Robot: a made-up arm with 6 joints. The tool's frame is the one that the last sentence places.
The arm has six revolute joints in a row. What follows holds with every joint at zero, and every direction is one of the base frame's. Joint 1 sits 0.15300 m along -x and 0.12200 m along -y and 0.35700 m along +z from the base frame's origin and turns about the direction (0.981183, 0.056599, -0.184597). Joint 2 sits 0.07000 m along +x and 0.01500 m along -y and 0.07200 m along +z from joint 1 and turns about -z. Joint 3 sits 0.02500 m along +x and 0.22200 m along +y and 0.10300 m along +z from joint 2 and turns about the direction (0.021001, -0.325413, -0.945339). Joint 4 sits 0.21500 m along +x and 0.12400 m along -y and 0.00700 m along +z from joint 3 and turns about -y. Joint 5 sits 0.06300 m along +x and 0.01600 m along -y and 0.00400 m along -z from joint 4 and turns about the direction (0.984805, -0.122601, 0.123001). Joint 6 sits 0.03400 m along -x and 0.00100 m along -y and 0.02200 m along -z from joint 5 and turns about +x. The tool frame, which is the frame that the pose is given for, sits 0.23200 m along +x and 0.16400 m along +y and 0.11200 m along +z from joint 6; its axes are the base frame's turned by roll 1.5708, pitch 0.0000 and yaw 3.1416 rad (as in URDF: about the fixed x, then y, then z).
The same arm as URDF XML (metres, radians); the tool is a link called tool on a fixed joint. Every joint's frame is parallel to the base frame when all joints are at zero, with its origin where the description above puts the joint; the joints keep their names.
<robot name="arm">
  <link name="base"/>
  <link name="link1"/>
  <link name="link2"/>
  <link name="link3"/>
  <link name="link4"/>
  <link name="link5"/>
  <link name="link6"/>
  <link name="tool"/>
  <joint name="joint 1" type="continuous">
    <parent link="base"/>
    <child link="link1"/>
    <origin xyz="-0.1530 -0.1220 0.3570"/>
    <axis xyz="0.981183 0.056599 -0.184597"/>
  </joint>
  <joint name="joint 2" type="continuous">
    <parent link="link1"/>
    <child link="link2"/>
    <origin xyz="0.0700 -0.0150 0.0720"/>
    <axis xyz="0 0 -1"/>
  </joint>
  <joint name="joint 3" type="continuous">
    <parent link="link2"/>
    <child link="link3"/>
    <origin xyz="0.0250 0.2220 0.1030"/>
    <axis xyz="0.021001 -0.325413 -0.945339"/>
  </joint>
  <joint name="joint 4" type="continuous">
    <parent link="link3"/>
    <child link="link4"/>
    <origin xyz="0.2150 -0.1240 0.0070"/>
    <axis xyz="0 -1 0"/>
  </joint>
  <joint name="joint 5" type="continuous">
    <parent link="link4"/>
    <child link="link5"/>
    <origin xyz="0.0630 -0.0160 -0.0040"/>
    <axis xyz="0.984805 -0.122601 0.123001"/>
  </joint>
  <joint name="joint 6" type="continuous">
    <parent link="link5"/>
    <child link="link6"/>
    <origin xyz="-0.0340 -0.0010 -0.0220"/>
    <axis xyz="1 0 0"/>
  </joint>
  <joint name="tool_fixed" type="fixed">
    <parent link="link6"/>
    <child link="tool"/>
    <origin xyz="0.2320 0.1640 0.1120" rpy="1.5708 0.0000 -3.1416"/>
  </joint>
</robot>

